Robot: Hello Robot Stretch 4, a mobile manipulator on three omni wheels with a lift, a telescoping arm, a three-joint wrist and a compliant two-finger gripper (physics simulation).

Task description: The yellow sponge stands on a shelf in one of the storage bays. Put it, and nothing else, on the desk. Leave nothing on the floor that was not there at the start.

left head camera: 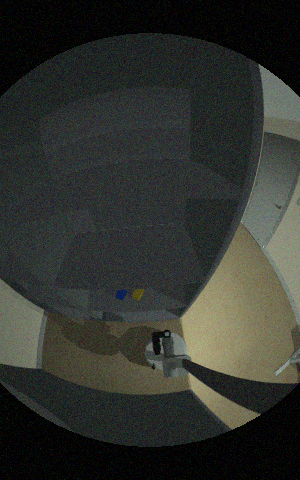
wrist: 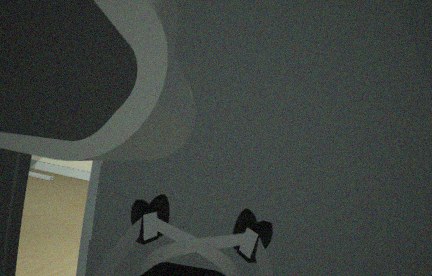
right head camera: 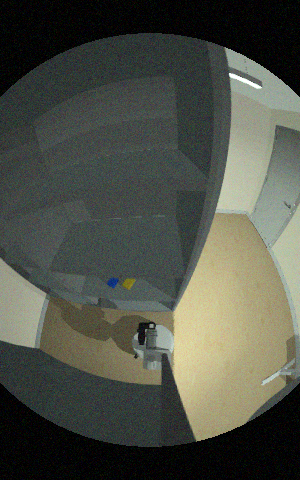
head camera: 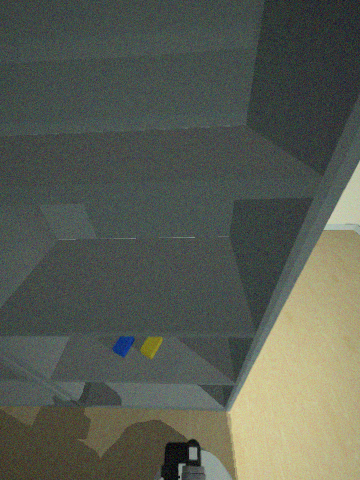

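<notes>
The yellow sponge stands on a low shelf of the grey storage unit, near its right end. A blue block stands just left of it on the same shelf, with a small gap between them. My gripper is open in the wrist view, its two dark fingertips apart with no object between them, facing a plain grey panel. The sponge does not show in the wrist view. The desk's top cannot be made out.
The shelf unit's right side post rises close in front, with lit floor beyond it. A second grey unit stands behind me across the aisle. A pale table leg shows at the far right. A grey door is farther off.
</notes>
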